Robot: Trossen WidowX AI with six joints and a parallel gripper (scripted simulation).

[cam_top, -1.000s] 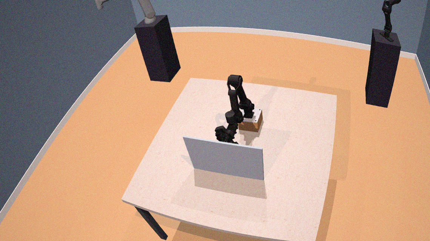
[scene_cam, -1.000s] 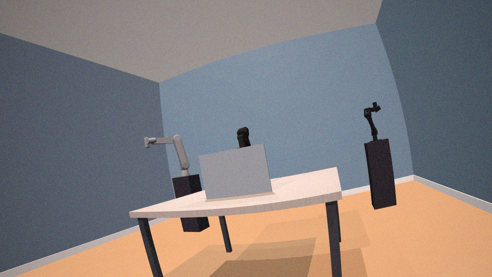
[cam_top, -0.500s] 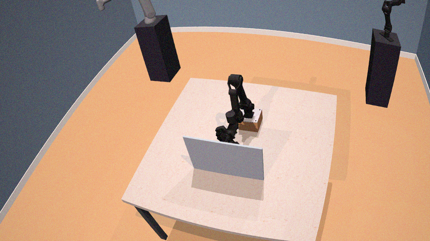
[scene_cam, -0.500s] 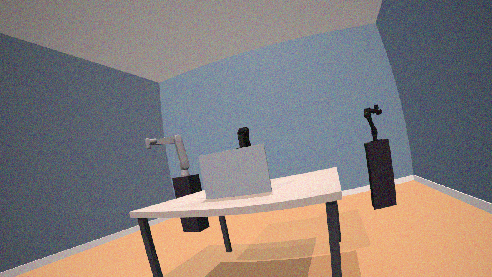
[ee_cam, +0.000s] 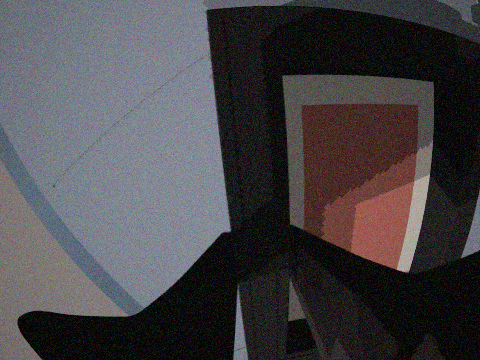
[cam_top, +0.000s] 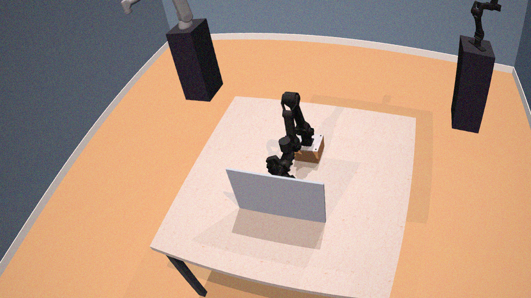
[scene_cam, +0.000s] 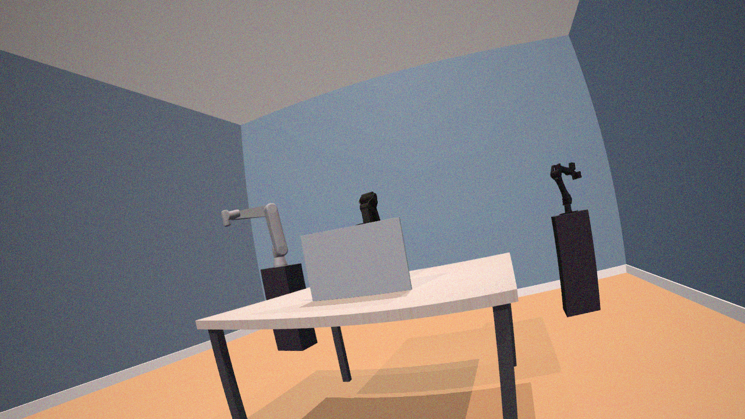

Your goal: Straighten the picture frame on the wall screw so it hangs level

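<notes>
Right now the picture frame is 3 cm to the left of my gripper tip and 5 cm below it. From my gripper tip the other things lie so: grey wall panel: 2 cm ahead, 1 cm to the left, 6 cm below.
</notes>
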